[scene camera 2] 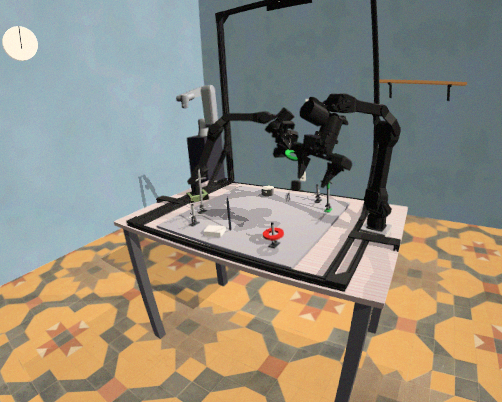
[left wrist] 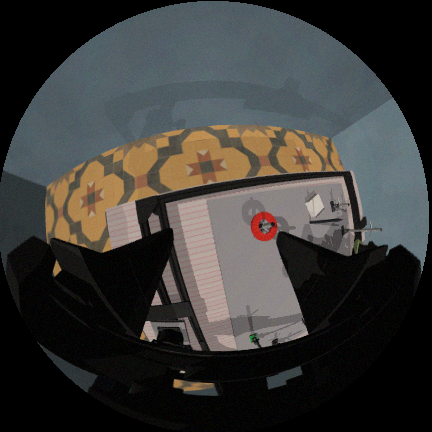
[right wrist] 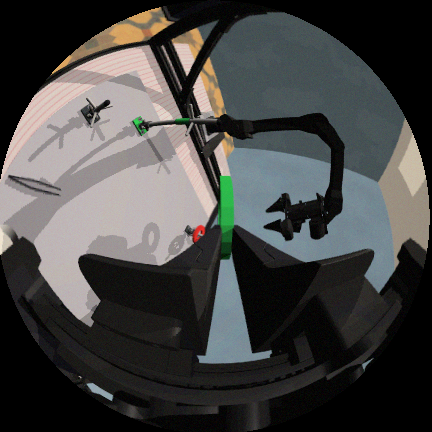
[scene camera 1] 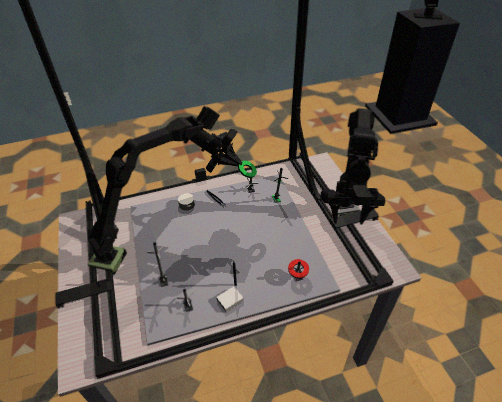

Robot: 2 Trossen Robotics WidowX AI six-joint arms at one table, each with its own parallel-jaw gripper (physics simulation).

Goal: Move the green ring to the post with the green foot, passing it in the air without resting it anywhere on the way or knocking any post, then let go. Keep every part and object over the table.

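Places are measured from the left arm's base along level axes (x back, y right, z up), in centimetres.
Where they show: left gripper, fingertip midpoint: [scene camera 2: 310,182] [left wrist: 226,235] [right wrist: 264,218] [scene camera 1: 348,223]; right gripper, fingertip midpoint: [scene camera 2: 290,151] [right wrist: 225,230] [scene camera 1: 241,164]; left arm's base at its link origin: [scene camera 2: 376,226] [left wrist: 169,334] [right wrist: 209,125] [scene camera 1: 344,202]; right arm's base at its link origin: [scene camera 2: 197,193] [left wrist: 359,249] [scene camera 1: 106,256].
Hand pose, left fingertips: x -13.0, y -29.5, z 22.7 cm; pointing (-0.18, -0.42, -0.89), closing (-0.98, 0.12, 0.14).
Observation:
Things, the pixels of their top centre, and the offset from my left fingertips. "spot": a spot on its surface instead.
- green ring at its top centre: [right wrist: 246,223] [scene camera 1: 247,164] [scene camera 2: 293,150] dx -25.9, dy +31.2, dz +2.3 cm
- post with the green foot, surface spot: [right wrist: 165,122] [scene camera 1: 277,185] [scene camera 2: 327,192] spot: dx -13.0, dy +37.7, dz -16.1 cm
- short dark post at a spot on its surface: [scene camera 1: 251,185] [scene camera 2: 317,195] spot: dx -22.1, dy +45.6, dz -21.5 cm
- red ring at its top centre: [left wrist: 265,225] [scene camera 2: 273,231] [scene camera 1: 298,267] [right wrist: 199,234] dx -14.2, dy +0.2, dz -19.4 cm
- tall post at a spot on its surface: [scene camera 1: 159,262] spot: dx -59.8, dy +6.8, dz -13.4 cm
- short post at a spot on its surface: [scene camera 1: 187,300] spot: dx -52.4, dy -4.7, dz -20.4 cm
- white block at its top centre: [scene camera 1: 229,297] [left wrist: 316,204] [scene camera 2: 214,228] dx -38.7, dy -4.7, dz -22.7 cm
- round white-topped object at its top centre: [scene camera 1: 185,198] [scene camera 2: 267,187] dx -49.7, dy +42.8, dz -21.2 cm
- tweezers at its top centre: [right wrist: 32,184] [scene camera 1: 215,197] dx -37.7, dy +43.8, dz -23.7 cm
The green ring [scene camera 1: 248,175] [scene camera 2: 290,157] [right wrist: 226,205] is in the air over the back of the table, its rim between the tips of my right gripper [scene camera 1: 240,163] [right wrist: 225,230], which is shut on it. The post with the green foot [scene camera 1: 279,185] [scene camera 2: 328,196] [right wrist: 165,122] stands upright at the back right; its foot shows low in the left wrist view. In scene camera 1 the ring appears to the left of this post, apart from it. My left gripper [scene camera 1: 348,221] [scene camera 2: 313,182] [left wrist: 226,236] [right wrist: 264,218] is open and empty, raised at the right side.
A short dark post [scene camera 1: 251,185] [scene camera 2: 318,193] stands beside the green-footed one. A red ring [scene camera 1: 292,272] [left wrist: 256,227] is around a short post at front right. A tall post [scene camera 1: 159,262], another short post [scene camera 1: 187,300], a white block [scene camera 1: 230,298], a round white-topped object [scene camera 1: 186,201] and tweezers [scene camera 1: 216,198] are also on the table.

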